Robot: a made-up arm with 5 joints.
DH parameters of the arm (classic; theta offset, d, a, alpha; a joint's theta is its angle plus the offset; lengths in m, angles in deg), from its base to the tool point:
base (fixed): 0 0 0.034 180
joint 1: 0 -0.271 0.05 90
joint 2: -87.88 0 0.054 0
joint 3: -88.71 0 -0.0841 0
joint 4: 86.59 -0.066 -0.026 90
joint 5: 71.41 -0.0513 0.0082 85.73
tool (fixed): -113.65 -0.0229 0 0
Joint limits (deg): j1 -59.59..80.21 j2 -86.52..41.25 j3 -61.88..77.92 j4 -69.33..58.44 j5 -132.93..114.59
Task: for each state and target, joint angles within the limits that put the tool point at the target. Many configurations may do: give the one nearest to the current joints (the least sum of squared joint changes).
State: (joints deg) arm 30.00 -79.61 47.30 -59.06 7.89
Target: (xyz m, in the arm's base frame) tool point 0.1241 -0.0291 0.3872
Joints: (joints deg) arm -10.18 -86.52 47.57 -69.33 -23.74
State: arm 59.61 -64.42 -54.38 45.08 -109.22
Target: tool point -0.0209 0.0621 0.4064
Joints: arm 80.21 -72.44 -61.88 11.48 -73.90
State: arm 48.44 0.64 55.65 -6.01 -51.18
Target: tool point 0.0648 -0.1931 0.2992
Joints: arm 68.61 -2.33 9.70 -24.58 -49.37
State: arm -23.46 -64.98 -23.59 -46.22 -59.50
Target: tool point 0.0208 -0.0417 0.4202
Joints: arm 1.11 -78.42 -6.54 -51.03 -59.24
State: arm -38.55 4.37 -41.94 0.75 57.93
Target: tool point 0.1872 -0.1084 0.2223
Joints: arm 11.70 25.88 -10.90 19.00 60.30
